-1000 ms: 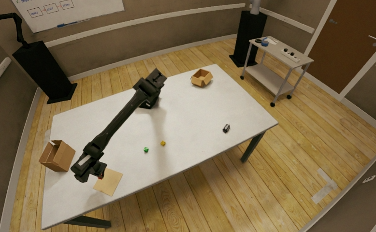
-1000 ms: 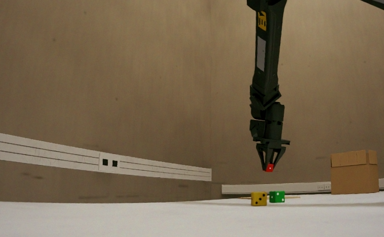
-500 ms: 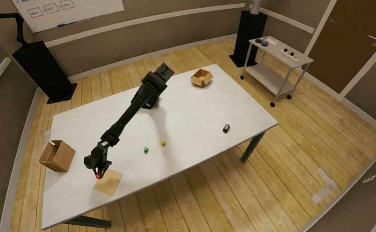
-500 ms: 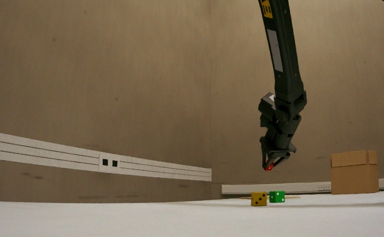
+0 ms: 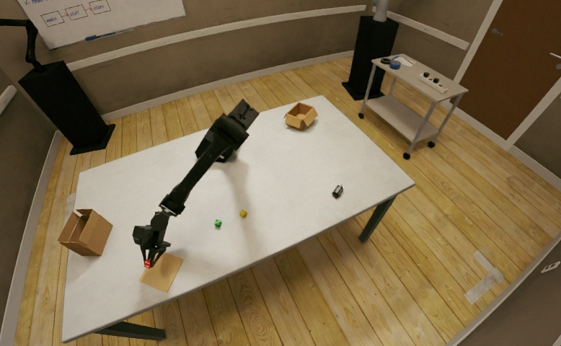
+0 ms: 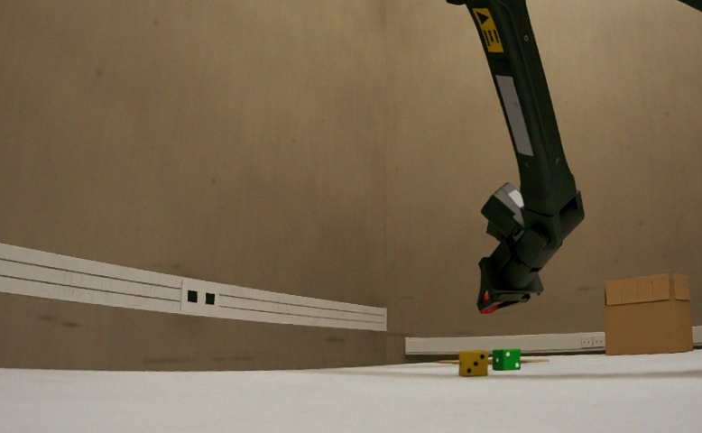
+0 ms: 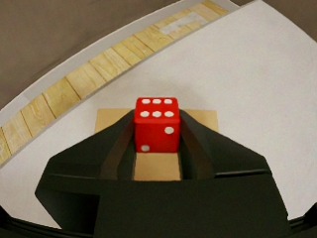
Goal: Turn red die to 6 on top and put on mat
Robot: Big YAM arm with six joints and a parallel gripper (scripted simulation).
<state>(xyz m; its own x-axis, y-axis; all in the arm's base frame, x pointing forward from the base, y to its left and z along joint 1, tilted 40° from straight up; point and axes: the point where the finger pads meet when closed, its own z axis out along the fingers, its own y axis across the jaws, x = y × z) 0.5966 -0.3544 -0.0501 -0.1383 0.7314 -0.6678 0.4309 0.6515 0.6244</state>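
My hand is 100 mm above the tan mat and 10 mm past it. Round my hand: red die: right at my hand; then green die: 250 mm to the left, 170 mm behind, 90 mm below; then cardboard box: 330 mm to the right, 190 mm behind, 40 mm below.
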